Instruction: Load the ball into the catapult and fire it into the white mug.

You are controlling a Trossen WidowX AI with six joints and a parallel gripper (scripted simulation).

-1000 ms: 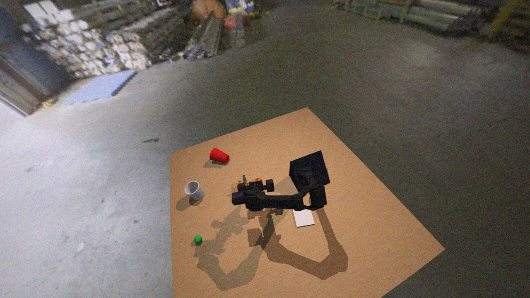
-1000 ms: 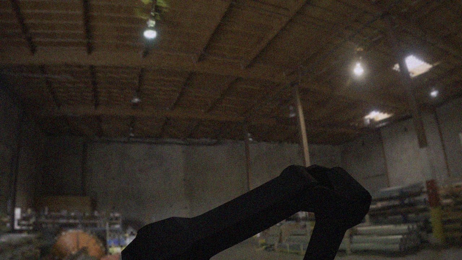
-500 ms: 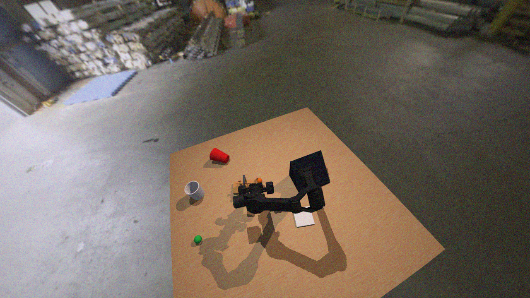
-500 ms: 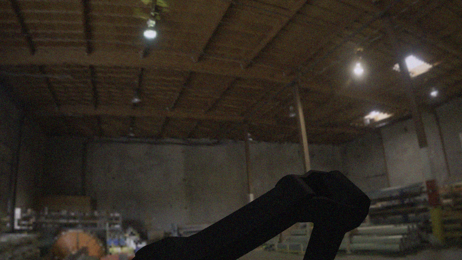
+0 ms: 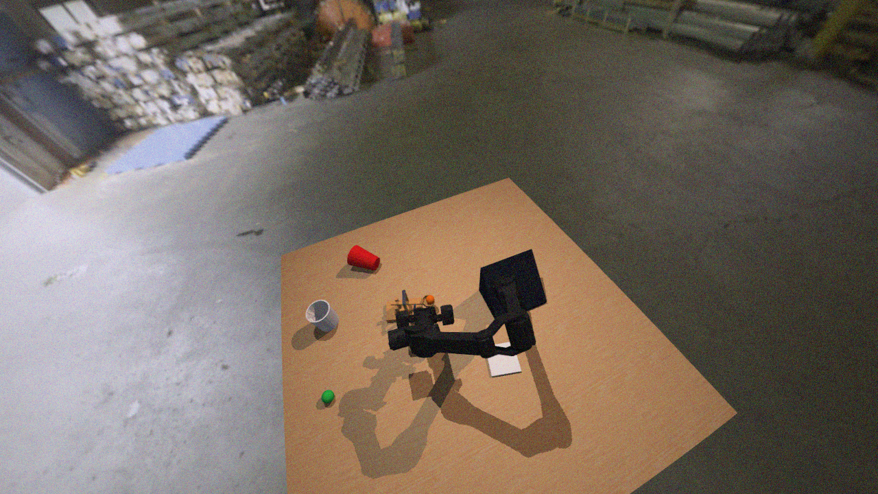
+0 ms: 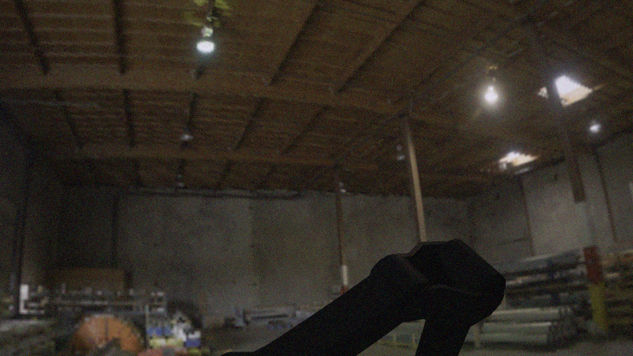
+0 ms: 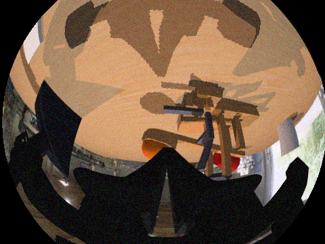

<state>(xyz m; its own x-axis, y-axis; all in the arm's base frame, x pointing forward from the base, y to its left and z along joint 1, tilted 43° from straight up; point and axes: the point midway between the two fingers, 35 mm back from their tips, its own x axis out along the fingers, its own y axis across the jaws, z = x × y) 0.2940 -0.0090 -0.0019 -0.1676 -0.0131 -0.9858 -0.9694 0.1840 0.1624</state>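
My gripper tip is now 3 cm past the orange ball, 4 cm to the left of it and 1 cm above it. Also, from my gripper tip: white mug (37 cm ahead, 14 cm to the right, 5 cm below); then wooden catapult (4 cm ahead, 4 cm to the right, 2 cm below); then white flat square (19 cm behind, 24 cm to the left, 7 cm below).
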